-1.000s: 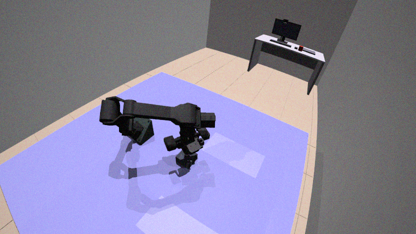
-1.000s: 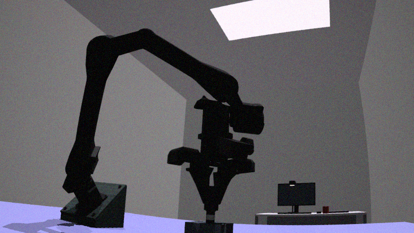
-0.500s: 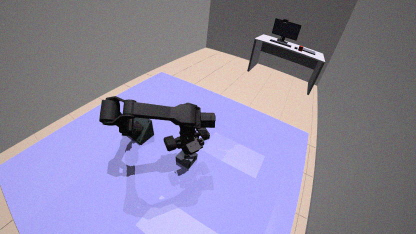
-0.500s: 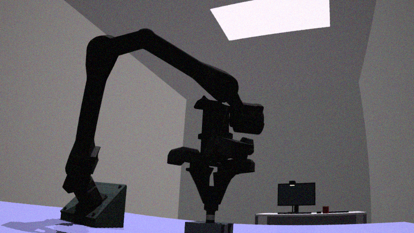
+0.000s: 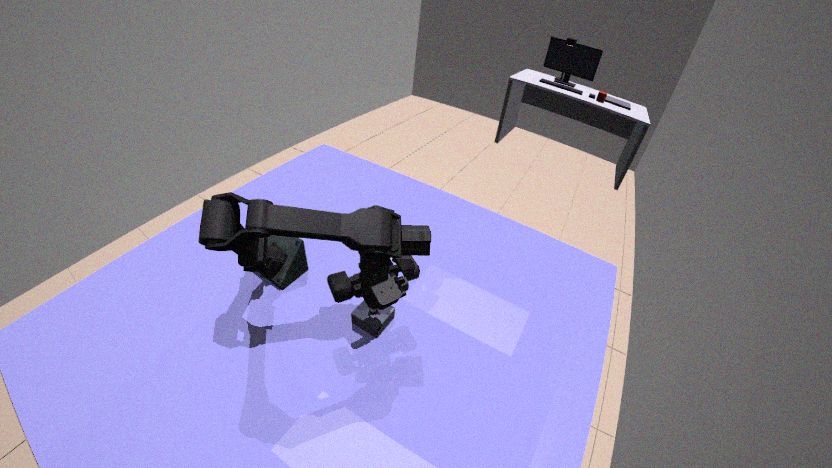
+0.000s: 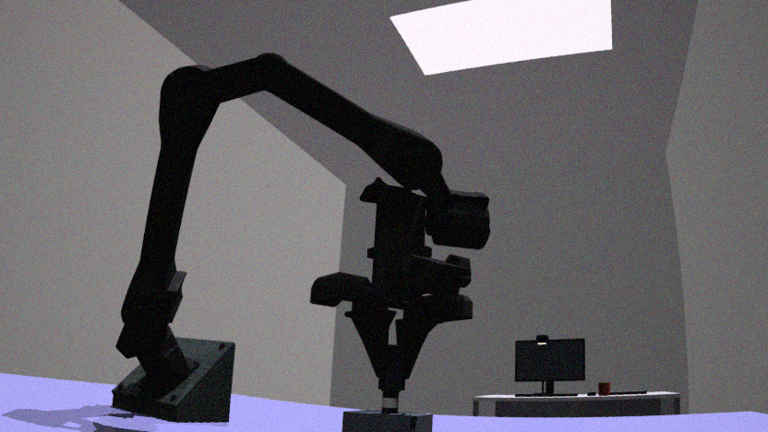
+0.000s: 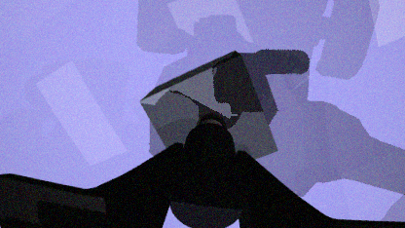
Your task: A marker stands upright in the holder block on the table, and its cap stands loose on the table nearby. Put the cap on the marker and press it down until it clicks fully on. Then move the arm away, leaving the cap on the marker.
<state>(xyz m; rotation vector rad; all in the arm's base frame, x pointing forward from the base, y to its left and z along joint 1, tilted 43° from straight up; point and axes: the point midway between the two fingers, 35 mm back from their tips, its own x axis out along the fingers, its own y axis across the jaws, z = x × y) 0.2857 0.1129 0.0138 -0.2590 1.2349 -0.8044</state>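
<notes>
My gripper tip is 10 mm below the black cap. The rest, counted from my gripper tip: grey holder block (60 mm below).
</notes>
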